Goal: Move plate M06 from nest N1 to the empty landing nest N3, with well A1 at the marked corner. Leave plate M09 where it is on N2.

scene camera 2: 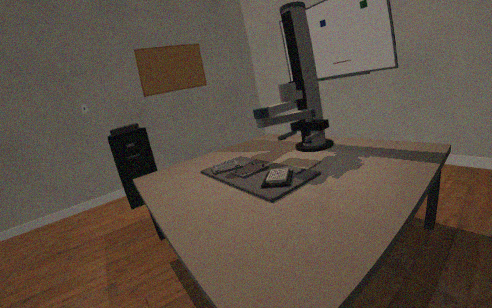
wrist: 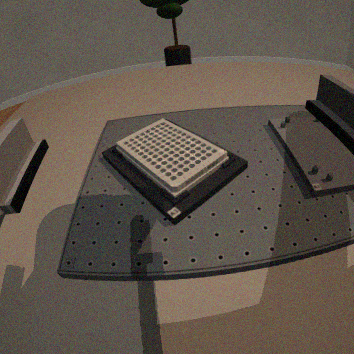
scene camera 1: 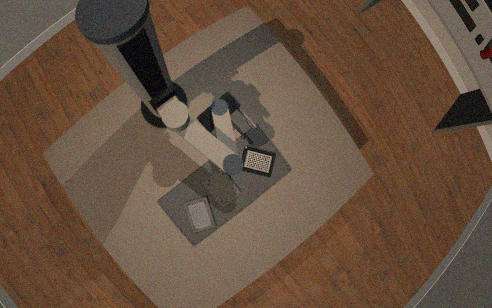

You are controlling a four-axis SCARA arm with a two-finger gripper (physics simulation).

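Note:
A white 96-well plate [scene camera 1: 258, 161] [scene camera 2: 278, 175] [wrist: 172, 152] sits flat in a black nest [scene camera 1: 264, 174] [scene camera 2: 275, 185] [wrist: 215, 183], which has a white mark at its near corner in the wrist view. A grey nest [scene camera 1: 220, 189] [scene camera 2: 251, 168] [wrist: 320, 155] with small pegs stands empty in the middle, partly shadowed. A pale plate [scene camera 1: 200, 214] [scene camera 2: 229, 165] sits in another grey nest at the far end. Plate names are not legible. My gripper [scene camera 1: 240, 127] [scene camera 2: 300, 136] [wrist: 179, 99] is open and empty, above and back from the white plate, its fingers wide apart.
The nests stand on a dark perforated board [scene camera 1: 170, 201] [scene camera 2: 240, 186] [wrist: 200, 250] on the table [scene camera 1: 320, 150] [scene camera 2: 280, 235] [wrist: 225, 82]. The arm's column [scene camera 1: 132, 55] [scene camera 2: 310, 75] rises at the back. Arm links hang over the board's back edge in scene camera 1.

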